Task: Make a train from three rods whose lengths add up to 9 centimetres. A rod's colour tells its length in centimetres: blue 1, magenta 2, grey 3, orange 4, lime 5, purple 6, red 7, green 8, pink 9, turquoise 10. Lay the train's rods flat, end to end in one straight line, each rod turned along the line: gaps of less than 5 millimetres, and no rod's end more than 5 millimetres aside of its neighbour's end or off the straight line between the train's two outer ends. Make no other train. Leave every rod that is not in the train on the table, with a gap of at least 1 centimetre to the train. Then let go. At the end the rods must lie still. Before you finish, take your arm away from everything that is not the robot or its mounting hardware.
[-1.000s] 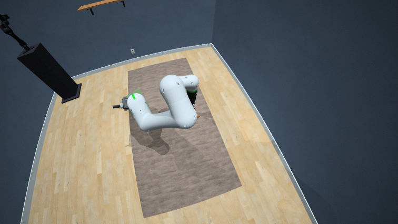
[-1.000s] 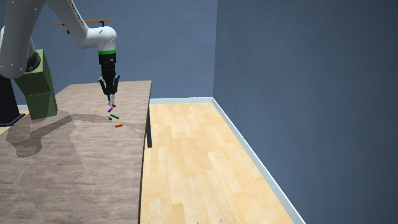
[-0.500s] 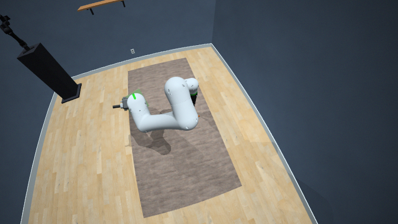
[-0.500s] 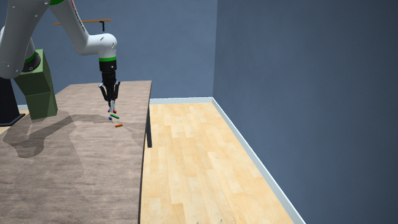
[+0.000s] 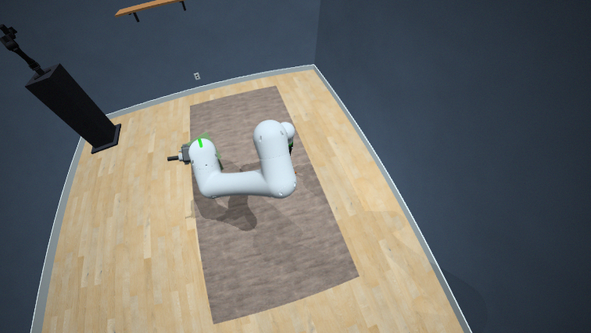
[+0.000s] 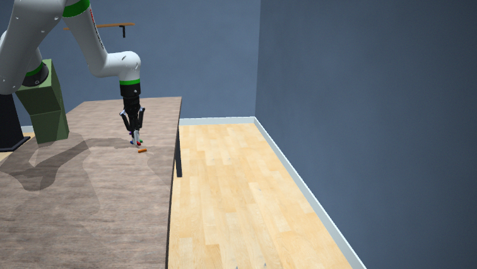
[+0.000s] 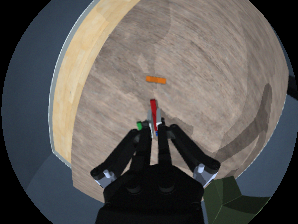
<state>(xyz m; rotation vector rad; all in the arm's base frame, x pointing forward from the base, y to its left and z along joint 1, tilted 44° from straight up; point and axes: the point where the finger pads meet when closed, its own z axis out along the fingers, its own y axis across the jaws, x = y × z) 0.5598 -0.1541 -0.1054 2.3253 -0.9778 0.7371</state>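
The red rod is 3 cm below my hand. Also, from my hand: green rod 7 cm to the left, 4 cm below, 1 cm behind; then purple rod 18 cm to the left, 5 cm behind, 4 cm below; then orange rod 6 cm to the right, 4 cm below, 4 cm ahead.
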